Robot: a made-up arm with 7 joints. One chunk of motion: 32 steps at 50 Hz.
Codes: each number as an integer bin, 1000 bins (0 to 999) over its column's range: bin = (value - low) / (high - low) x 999, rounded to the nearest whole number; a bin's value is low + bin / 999 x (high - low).
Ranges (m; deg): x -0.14..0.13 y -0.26..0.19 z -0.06..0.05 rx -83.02..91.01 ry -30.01..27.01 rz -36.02..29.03
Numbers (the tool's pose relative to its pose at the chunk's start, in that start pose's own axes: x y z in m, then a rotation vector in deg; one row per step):
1: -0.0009 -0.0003 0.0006 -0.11 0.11 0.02
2: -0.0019 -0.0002 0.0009 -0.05 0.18 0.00
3: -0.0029 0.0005 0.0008 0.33 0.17 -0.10
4: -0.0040 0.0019 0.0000 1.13 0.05 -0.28
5: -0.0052 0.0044 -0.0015 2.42 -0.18 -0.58
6: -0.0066 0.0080 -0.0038 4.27 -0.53 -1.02
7: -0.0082 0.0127 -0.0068 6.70 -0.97 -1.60
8: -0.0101 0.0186 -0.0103 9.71 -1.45 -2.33
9: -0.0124 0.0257 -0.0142 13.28 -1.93 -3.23
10: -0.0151 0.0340 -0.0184 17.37 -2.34 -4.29
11: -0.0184 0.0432 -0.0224 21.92 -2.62 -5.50
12: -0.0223 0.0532 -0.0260 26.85 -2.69 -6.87
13: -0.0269 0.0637 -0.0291 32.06 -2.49 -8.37
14: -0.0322 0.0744 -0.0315 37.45 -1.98 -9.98
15: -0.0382 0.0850 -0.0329 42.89 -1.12 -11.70
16: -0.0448 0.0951 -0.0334 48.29 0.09 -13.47
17: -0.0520 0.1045 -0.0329 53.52 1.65 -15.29
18: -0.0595 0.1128 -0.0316 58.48 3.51 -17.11
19: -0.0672 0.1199 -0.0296 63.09 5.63 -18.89
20: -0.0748 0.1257 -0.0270 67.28 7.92 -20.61
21: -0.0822 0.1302 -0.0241 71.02 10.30 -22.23
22: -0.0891 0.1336 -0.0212 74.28 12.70 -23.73
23: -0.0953 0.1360 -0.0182 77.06 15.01 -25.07
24: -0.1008 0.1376 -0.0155 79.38 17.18 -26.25
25: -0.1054 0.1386 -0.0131 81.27 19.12 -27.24
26: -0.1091 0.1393 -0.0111 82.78 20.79 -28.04
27: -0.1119 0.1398 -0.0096 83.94 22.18 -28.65
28: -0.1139 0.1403 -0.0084 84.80 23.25 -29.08
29: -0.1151 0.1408 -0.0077 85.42 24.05 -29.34
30: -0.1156 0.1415 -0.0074 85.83 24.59 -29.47
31: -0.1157 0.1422 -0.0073 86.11 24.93 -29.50
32: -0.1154 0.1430 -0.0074 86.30 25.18 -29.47
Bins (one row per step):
1: 515 577 550 476 528 553
2: 511 577 553 476 529 553
3: 507 578 552 478 529 552
4: 503 581 545 483 527 549
5: 499 587 531 490 523 544
6: 494 595 510 501 516 538
7: 488 605 483 515 509 529
8: 481 618 451 532 500 517
9: 472 634 416 553 492 504
10: 462 653 378 576 485 487
11: 450 673 341 602 480 469
12: 435 695 309 631 479 448
13: 418 719 281 661 482 425
14: 399 742 259 692 491 400
15: 377 766 246 723 506 373
16: 352 788 242 754 527 346
17: 326 809 246 784 555 318
18: 298 828 258 812 587 290
19: 269 843 276 839 624 263
20: 241 856 300 863 665 237
21: 214 866 326 884 706 212
22: 188 874 352 903 748 189
23: 165 879 380 919 789 168
24: 145 883 404 932 827 150
25: 128 885 426 943 861 135
26: 114 886 444 952 890 123
27: 104 888 458 958 914 113
28: 97 889 469 963 933 107
29: 92 890 475 967 947 103
30: 90 891 478 969 957 101
31: 90 893 479 971 963 100
32: 91 895 478 972 967 101

